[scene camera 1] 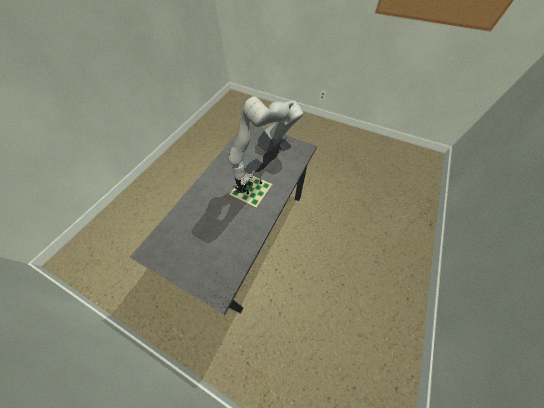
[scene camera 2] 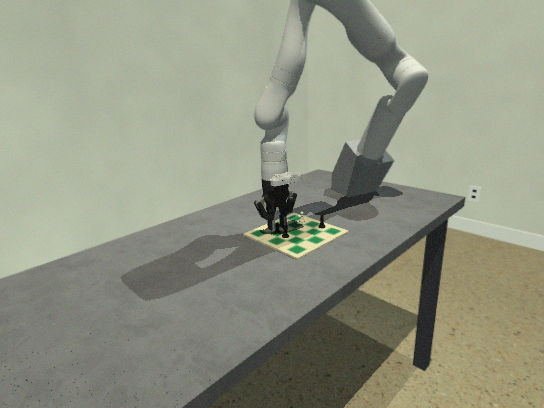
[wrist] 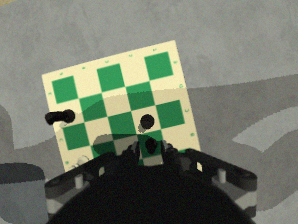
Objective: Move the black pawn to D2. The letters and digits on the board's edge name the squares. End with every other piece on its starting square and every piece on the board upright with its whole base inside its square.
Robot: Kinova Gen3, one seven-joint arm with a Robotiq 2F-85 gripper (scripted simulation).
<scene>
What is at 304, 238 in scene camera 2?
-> A green-and-cream chessboard.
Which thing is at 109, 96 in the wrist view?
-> A green-and-cream chessboard.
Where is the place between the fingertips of my gripper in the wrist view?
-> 150, 147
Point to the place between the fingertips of my gripper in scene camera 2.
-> At 277, 229
</scene>
